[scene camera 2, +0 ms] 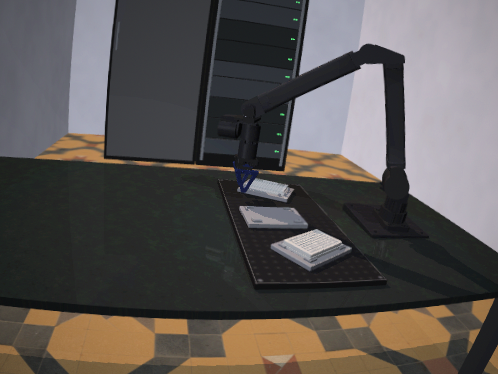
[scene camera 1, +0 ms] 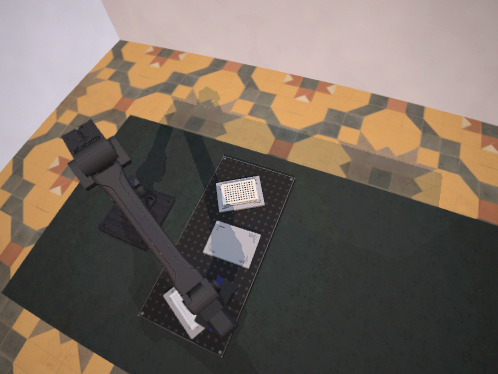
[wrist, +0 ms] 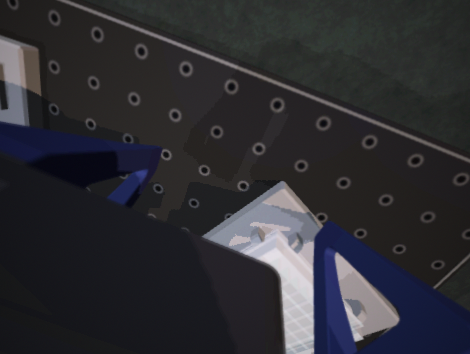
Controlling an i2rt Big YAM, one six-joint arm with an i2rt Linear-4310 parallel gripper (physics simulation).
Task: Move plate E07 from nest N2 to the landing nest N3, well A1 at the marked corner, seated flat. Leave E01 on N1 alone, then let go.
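Observation:
A pale gridded plate [scene camera 1: 184, 309] [scene camera 2: 270, 186] [wrist: 295, 300] sits on a nest [scene camera 2: 284, 197] [wrist: 280, 202] at one end of the perforated board. A cream plate with many wells [scene camera 1: 240, 192] [scene camera 2: 314, 242] sits on a nest [scene camera 2: 281, 247] at the other end. The middle nest [scene camera 1: 232, 245] [scene camera 2: 274, 217] [wrist: 12, 60] bears no plate. Plate labels and the marked A1 corner are not readable. My gripper [scene camera 1: 216, 306] [scene camera 2: 245, 189] [wrist: 243, 195] is open and empty, above the gridded plate's end of the board. Its body hides part of that plate in the wrist view.
The black perforated board [scene camera 1: 272, 182] [scene camera 2: 270, 277] [wrist: 210, 100] lies on the dark green table [scene camera 1: 350, 260] [scene camera 2: 125, 240]. The arm's base [scene camera 1: 125, 227] [scene camera 2: 370, 225] stands beside the board. A rack cabinet [scene camera 2: 200, 100] stands behind the table.

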